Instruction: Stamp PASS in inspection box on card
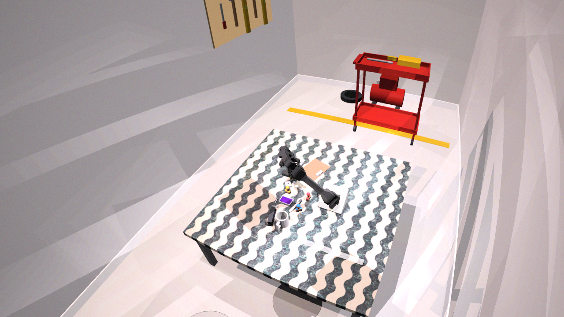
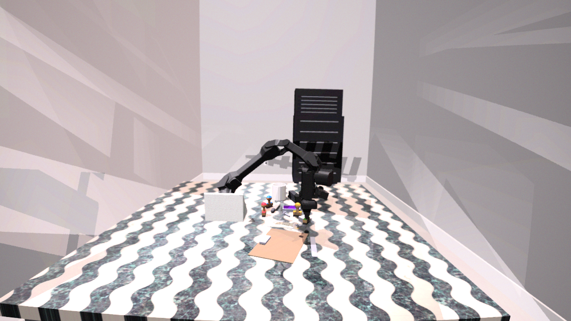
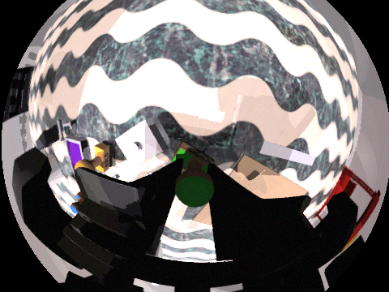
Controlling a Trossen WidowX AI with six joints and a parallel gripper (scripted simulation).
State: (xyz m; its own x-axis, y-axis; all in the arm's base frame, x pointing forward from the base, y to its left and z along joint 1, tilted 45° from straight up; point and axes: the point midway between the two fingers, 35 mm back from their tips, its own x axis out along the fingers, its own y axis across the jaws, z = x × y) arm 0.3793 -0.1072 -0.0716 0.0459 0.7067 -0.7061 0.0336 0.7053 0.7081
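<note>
The ink pad is 220 mm to the left of my gripper tip, 50 mm behind it and 40 mm below it. From my gripper tip the other things lie so: yellow stamp (140 mm to the left, 30 mm behind, 20 mm below); then pink stamp (190 mm behind, 140 mm to the left, 20 mm below); then green stamp (right at my gripper tip).
</note>
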